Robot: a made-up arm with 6 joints. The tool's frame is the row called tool. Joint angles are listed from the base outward. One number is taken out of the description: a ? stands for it. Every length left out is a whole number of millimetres.
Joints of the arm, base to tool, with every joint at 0 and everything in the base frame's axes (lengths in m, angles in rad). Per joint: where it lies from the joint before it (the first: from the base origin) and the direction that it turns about. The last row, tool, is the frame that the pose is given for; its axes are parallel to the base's.
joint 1: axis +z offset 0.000 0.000 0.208
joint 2: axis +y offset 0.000 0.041 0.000
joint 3: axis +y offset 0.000 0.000 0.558
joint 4: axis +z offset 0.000 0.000 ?
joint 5: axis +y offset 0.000 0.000 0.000
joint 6: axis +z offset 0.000 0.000 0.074
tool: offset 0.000 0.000 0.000
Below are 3 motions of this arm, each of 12 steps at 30 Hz.
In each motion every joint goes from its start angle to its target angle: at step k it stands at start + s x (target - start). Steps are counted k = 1, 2, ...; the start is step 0. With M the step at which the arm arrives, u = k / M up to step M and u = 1 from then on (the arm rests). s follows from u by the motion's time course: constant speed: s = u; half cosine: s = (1 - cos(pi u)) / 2; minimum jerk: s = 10 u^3 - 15 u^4 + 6 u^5.
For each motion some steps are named. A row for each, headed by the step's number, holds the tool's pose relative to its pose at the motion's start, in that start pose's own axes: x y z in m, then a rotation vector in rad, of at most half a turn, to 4 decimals.
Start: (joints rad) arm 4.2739 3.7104 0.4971 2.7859 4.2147 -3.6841
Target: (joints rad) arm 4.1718 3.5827 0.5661 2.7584 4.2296 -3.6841
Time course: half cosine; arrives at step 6
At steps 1, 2, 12:
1: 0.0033 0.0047 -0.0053 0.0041 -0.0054 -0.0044
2: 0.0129 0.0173 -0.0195 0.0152 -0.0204 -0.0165
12: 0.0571 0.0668 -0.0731 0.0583 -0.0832 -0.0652

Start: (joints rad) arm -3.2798 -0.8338 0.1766 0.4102 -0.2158 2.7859
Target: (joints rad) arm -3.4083 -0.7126 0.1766 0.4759 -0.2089 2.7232
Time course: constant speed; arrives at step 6
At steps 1, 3, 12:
1: -0.0232 -0.0142 -0.0043 0.0133 -0.0215 -0.0157
3: -0.0701 -0.0402 -0.0148 0.0392 -0.0644 -0.0481
12: -0.1408 -0.0730 -0.0347 0.0756 -0.1281 -0.0996

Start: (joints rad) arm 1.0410 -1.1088 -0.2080 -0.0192 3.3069 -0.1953
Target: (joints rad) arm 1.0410 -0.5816 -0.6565 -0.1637 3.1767 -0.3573
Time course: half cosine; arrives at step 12
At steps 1, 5, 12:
1: -0.0056 -0.0010 0.0001 -0.0002 -0.0009 -0.0003
5: -0.1206 -0.0211 0.0132 -0.0018 -0.0200 -0.0068
12: -0.3120 -0.0557 0.0831 0.0070 -0.0515 -0.0176

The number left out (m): 0.459
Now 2 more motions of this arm.
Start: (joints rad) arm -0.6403 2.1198 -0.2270 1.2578 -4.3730 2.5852
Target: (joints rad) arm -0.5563 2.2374 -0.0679 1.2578 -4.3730 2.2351
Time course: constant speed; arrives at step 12
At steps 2, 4, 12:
2: -0.0121 0.0229 0.0218 0.0221 -0.0174 -0.0192
4: -0.0254 0.0452 0.0436 0.0446 -0.0337 -0.0382
12: -0.0901 0.1269 0.1297 0.1377 -0.0869 -0.1107

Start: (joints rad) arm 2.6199 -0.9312 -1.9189 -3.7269 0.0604 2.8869
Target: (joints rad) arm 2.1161 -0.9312 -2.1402 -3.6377 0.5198 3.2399
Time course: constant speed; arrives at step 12
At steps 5, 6, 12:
5: -0.1432 0.0174 -0.0042 0.0967 -0.2838 0.3837
6: -0.1707 0.0164 -0.0070 0.1178 -0.3399 0.4595
12: -0.3201 -0.0162 -0.0349 0.2615 -0.6759 0.8987

